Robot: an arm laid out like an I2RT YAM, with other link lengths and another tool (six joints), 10 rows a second.
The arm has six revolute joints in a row. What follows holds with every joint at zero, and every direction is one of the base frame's. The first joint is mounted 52.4 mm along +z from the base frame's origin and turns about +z. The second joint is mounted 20.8 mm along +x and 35.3 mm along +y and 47.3 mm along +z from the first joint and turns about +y. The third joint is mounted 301 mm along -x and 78.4 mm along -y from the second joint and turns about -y. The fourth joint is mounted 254.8 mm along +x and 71.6 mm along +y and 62.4 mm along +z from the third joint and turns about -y. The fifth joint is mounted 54 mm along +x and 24.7 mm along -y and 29.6 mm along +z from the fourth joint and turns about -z. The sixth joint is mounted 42 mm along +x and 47.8 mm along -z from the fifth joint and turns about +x. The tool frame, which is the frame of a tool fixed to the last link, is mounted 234 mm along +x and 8 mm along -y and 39 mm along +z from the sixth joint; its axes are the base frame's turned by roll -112.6, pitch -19.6 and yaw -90 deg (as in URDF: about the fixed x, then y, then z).
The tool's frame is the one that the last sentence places.
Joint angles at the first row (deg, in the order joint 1, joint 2, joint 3, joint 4, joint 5, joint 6):
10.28 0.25 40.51 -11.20 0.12 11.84
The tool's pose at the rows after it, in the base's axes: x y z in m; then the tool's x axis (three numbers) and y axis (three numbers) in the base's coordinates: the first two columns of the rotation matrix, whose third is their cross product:
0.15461, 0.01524, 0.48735, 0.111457, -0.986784, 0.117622, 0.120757, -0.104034, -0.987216
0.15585, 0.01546, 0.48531, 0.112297, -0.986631, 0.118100, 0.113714, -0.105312, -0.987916
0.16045, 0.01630, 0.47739, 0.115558, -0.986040, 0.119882, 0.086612, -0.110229, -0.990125
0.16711, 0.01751, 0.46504, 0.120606, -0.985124, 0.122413, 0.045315, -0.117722, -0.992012
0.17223, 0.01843, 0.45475, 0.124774, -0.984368, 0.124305, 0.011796, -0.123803, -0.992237
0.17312, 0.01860, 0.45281, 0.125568, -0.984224, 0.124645, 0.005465, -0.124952, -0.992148
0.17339, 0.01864, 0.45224, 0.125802, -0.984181, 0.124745, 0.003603, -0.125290, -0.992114
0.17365, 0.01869, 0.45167, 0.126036, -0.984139, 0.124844, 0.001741, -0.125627, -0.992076
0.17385, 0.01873, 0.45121, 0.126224, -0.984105, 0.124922, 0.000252, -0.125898, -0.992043
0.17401, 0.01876, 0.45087, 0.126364, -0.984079, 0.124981, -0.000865, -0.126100, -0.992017
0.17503, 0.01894, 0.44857, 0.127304, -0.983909, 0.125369, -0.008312, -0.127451, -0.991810
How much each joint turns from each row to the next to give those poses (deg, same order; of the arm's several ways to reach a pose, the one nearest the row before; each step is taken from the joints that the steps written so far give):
0.00 0.00 0.00 -0.46 0.00 0.00
0.01 0.00 0.00 -0.41 0.00 -0.01
-0.01 0.00 0.00 -1.60 0.00 0.01
0.00 0.00 -0.02 -2.41 0.00 0.00
0.01 0.00 -0.04 -1.92 0.00 -0.01
-0.01 0.00 0.00 -0.37 0.00 0.01
0.01 0.00 0.00 -0.11 0.00 -0.01
0.00 0.00 0.00 -0.11 0.00 0.00
-0.01 0.00 0.00 -0.09 0.00 0.01
0.00 0.00 0.00 -0.06 0.00 0.00
0.01 0.00 0.00 -0.44 0.00 -0.01

